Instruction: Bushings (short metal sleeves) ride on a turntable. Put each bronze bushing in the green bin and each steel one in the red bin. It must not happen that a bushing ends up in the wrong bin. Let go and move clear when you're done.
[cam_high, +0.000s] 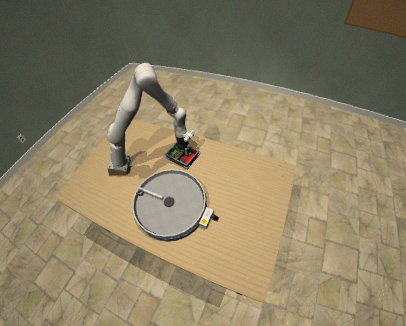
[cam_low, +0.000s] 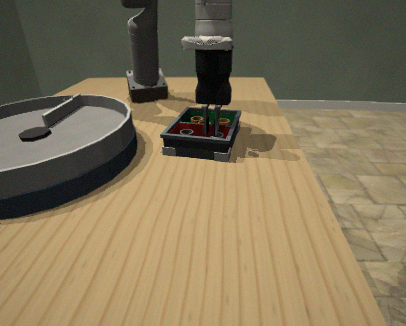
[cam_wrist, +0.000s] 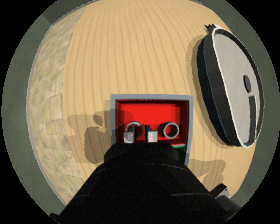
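Now: hand 30 mm past the bin, 30 mm above it and 20 mm to the left of it. From my hand the other things lie so: grey turntable: 370 mm to the right, 110 mm ahead.
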